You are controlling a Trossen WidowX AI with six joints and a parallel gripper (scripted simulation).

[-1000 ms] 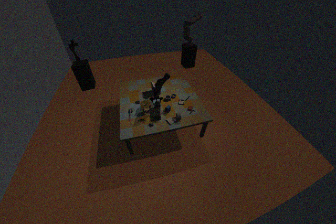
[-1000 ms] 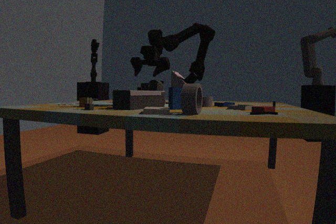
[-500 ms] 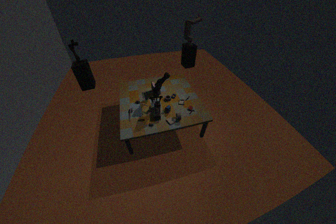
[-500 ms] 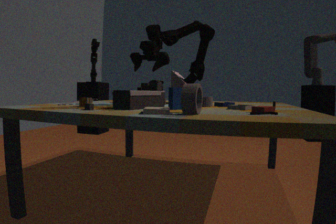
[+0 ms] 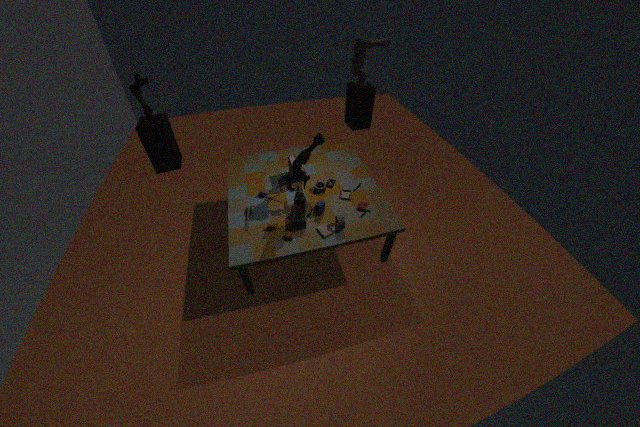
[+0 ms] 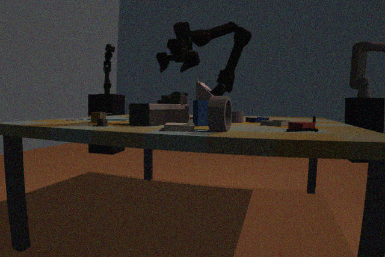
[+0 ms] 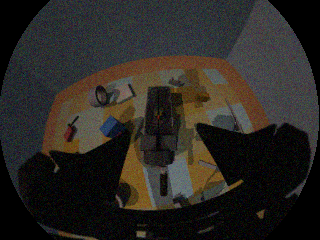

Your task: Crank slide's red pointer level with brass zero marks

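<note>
Right now the dark crank handle is 100 mm behind my gripper tip, 90 mm below it and 30 mm to the left of it. The rest, counted from my gripper tip: blue block: 160 mm below, 150 mm to the left, 90 mm ahead; then red pointer: 120 mm below, 70 mm ahead, 10 mm to the right; then yellow block: 250 mm to the right, 180 mm below, 130 mm ahead.
</note>
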